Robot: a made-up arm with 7 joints. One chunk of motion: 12 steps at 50 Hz.
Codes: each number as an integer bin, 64 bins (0 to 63) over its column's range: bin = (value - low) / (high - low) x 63, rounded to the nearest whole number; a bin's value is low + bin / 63 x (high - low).
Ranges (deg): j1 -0.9..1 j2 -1..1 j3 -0.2..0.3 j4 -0.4..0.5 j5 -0.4..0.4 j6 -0.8..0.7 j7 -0.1..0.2
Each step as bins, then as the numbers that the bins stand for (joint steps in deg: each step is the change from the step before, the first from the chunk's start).
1 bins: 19 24 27 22 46 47 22
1 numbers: -0.327 -0.238 0.014 -0.086 0.184 0.319 0.005
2 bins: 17 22 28 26 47 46 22
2 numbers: -0.387 -0.302 0.022 -0.029 0.197 0.295 0.005
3 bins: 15 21 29 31 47 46 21
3 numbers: -0.448 -0.333 0.030 0.043 0.197 0.295 0.000
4 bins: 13 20 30 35 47 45 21
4 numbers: -0.508 -0.365 0.038 0.100 0.197 0.271 0.000
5 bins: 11 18 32 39 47 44 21
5 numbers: -0.568 -0.429 0.054 0.157 0.197 0.248 0.000
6 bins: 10 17 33 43 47 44 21
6 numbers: -0.598 -0.460 0.062 0.214 0.197 0.248 0.000
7 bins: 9 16 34 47 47 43 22
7 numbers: -0.629 -0.492 0.070 0.271 0.197 0.224 0.005
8 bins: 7 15 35 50 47 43 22
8 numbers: -0.689 -0.524 0.078 0.314 0.197 0.224 0.005
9 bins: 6 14 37 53 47 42 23
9 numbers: -0.719 -0.556 0.094 0.357 0.197 0.200 0.010
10 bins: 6 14 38 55 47 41 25
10 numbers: -0.719 -0.556 0.102 0.386 0.197 0.176 0.019
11 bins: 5 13 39 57 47 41 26
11 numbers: -0.749 -0.587 0.110 0.414 0.197 0.176 0.024
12 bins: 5 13 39 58 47 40 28
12 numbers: -0.749 -0.587 0.110 0.429 0.197 0.152 0.033
